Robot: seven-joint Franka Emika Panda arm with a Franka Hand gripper.
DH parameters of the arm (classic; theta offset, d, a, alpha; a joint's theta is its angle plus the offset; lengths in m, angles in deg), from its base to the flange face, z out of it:
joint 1: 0 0.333 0 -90
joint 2: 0 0 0 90
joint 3: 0 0.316 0.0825 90
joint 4: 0 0 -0.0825 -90
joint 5: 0 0.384 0 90
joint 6: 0 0 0.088 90
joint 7: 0 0.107 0 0
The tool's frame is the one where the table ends.
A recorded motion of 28 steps. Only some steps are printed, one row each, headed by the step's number.
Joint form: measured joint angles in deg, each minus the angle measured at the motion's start. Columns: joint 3, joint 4, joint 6, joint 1, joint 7, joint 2, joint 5.
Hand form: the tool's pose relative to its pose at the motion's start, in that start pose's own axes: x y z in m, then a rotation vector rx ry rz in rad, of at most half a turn. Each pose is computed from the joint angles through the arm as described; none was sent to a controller.
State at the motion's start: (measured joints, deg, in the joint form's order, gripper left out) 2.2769 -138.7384 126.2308 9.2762 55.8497 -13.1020 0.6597
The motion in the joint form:
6: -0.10 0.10 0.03 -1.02 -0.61 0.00 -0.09
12: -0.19 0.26 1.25 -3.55 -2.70 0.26 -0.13
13: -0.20 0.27 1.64 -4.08 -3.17 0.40 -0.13
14: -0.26 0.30 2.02 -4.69 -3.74 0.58 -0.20
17: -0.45 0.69 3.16 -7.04 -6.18 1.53 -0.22
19: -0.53 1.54 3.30 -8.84 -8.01 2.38 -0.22
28: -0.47 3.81 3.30 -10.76 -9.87 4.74 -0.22
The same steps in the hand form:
6: 0.0077 0.0046 -0.0008 0.0013 0.0022 0.0079
12: 0.0267 0.0144 -0.0019 0.0164 0.0145 0.0167
13: 0.0307 0.0164 -0.0015 0.0199 0.0175 0.0179
14: 0.0356 0.0189 -0.0009 0.0224 0.0208 0.0189
17: 0.0547 0.0285 0.0019 0.0295 0.0281 0.0203
19: 0.0695 0.0351 0.0020 0.0307 0.0304 0.0210
28: 0.0897 0.0366 0.0040 0.0292 0.0298 0.0209

